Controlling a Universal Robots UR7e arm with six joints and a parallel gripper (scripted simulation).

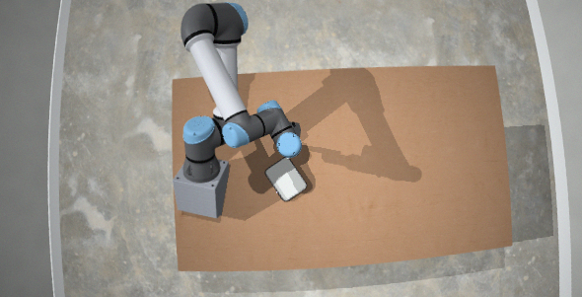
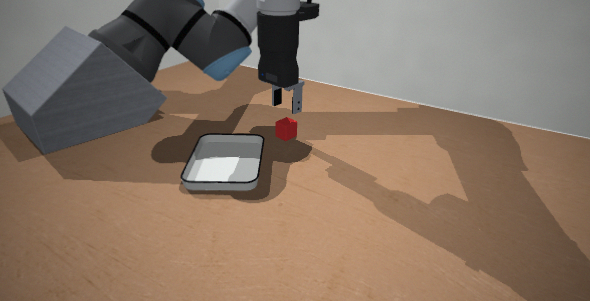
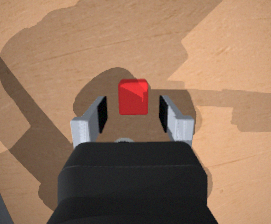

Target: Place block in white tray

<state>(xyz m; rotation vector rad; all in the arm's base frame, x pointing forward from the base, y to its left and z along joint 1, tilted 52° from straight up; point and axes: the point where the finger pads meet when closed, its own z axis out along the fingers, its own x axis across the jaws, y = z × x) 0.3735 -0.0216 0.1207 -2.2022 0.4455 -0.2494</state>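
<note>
Right now my hand is 60 mm above the red block. Also, from my hand: white tray: 150 mm to the right, 70 mm below, 40 mm behind.
</note>
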